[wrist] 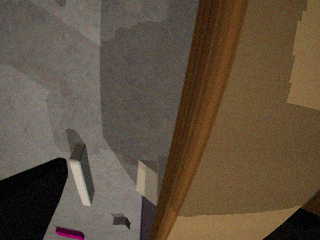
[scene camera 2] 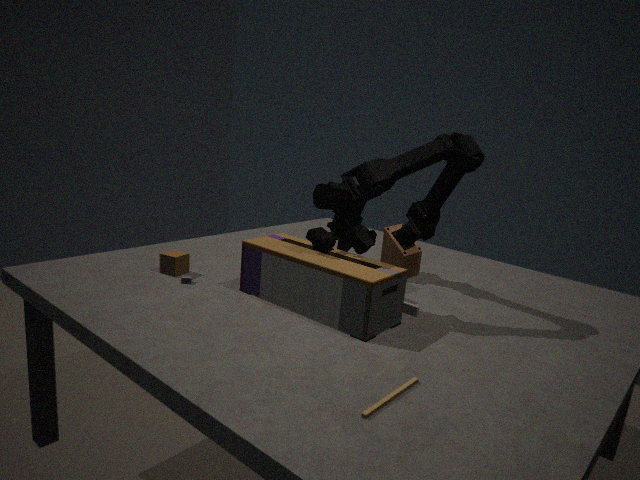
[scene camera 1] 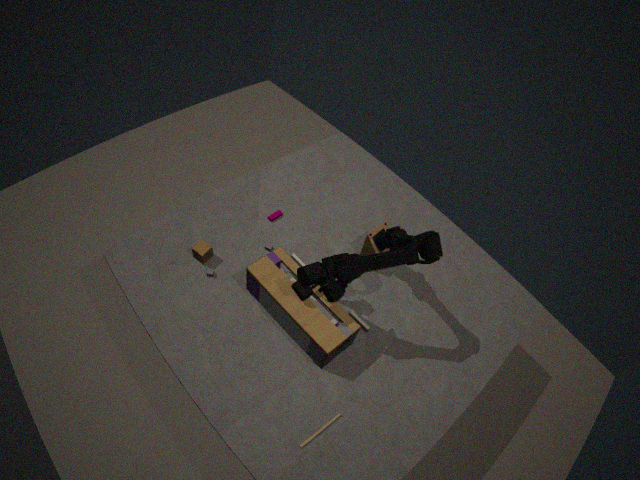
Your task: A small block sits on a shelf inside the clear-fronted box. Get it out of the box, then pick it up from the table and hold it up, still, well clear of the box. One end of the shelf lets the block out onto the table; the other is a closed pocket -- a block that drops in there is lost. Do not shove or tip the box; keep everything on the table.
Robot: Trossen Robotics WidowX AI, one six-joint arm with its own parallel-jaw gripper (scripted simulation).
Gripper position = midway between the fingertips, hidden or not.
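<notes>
A brown cube (scene camera 2: pixel 174 263) is there for me to see, though in the wrist view the cube is out of frame. As for my gripper (scene camera 2: pixel 327 263), I can see it in that same scene camera. The wrist view shows me my gripper (wrist: pixel 146 176) too.
</notes>
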